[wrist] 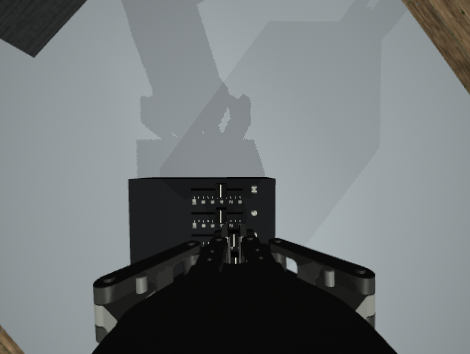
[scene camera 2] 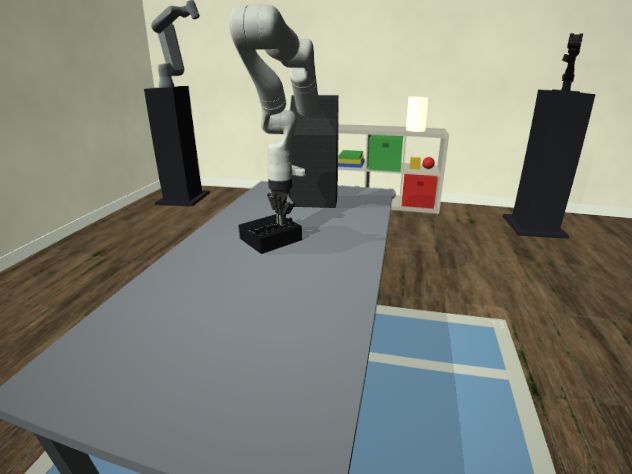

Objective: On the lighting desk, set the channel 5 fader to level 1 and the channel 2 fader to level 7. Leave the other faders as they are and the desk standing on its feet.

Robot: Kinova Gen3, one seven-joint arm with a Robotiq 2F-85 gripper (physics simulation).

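Pixels of known places: gripper, fingertip midpoint: (wrist: 233, 234) (scene camera 2: 281, 224); arm's base, link origin: (scene camera 2: 308, 107).
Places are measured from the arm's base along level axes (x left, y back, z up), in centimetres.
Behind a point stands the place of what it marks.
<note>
The black lighting desk (scene camera 2: 270, 241) @[y -49.8, x -3.7, z -36.2 cm] (wrist: 160, 215) @[y -35.8, x -6.2, z -34.3 cm] stands flat on the grey table (scene camera 2: 245, 316) @[y -83.0, x -0.9, z -39.8 cm]. In the wrist view the master fader (wrist: 220, 190) @[y -37.9, x 0.0, z -32.9 cm] and channel 6 fader (wrist: 220, 216) @[y -39.7, x -1.6, z -32.9 cm] both sit near level 4. My gripper (scene camera 2: 280, 222) @[y -41.9, x -2.0, z -33.7 cm] (wrist: 233, 234) @[y -41.9, x -2.0, z -33.7 cm] points down at the desk, its fingertips closed around the channel 5 fader (wrist: 233, 240) @[y -42.1, x -2.2, z -32.9 cm]. That fader sits low on its scale, roughly between 1 and 2; fingers hide its nearby marks. Another fader cap (wrist: 235, 260) @[y -43.6, x -3.3, z -32.9 cm] shows partly below it. The channel 2 fader is hidden by the gripper in the wrist view and too small to read in the scene view.
A dark block (scene camera 2: 313, 168) @[y -8.7, x 3.4, z -23.0 cm] (wrist: 35, 30) @[y -9.1, x -3.9, z -38.1 cm] stands behind the desk, by the arm's base. A shelf unit (scene camera 2: 443, 168) and two black pedestals (scene camera 2: 173, 147) (scene camera 2: 551, 163) stand beyond the table. The table's right edge drops to a blue mat (scene camera 2: 408, 418).
</note>
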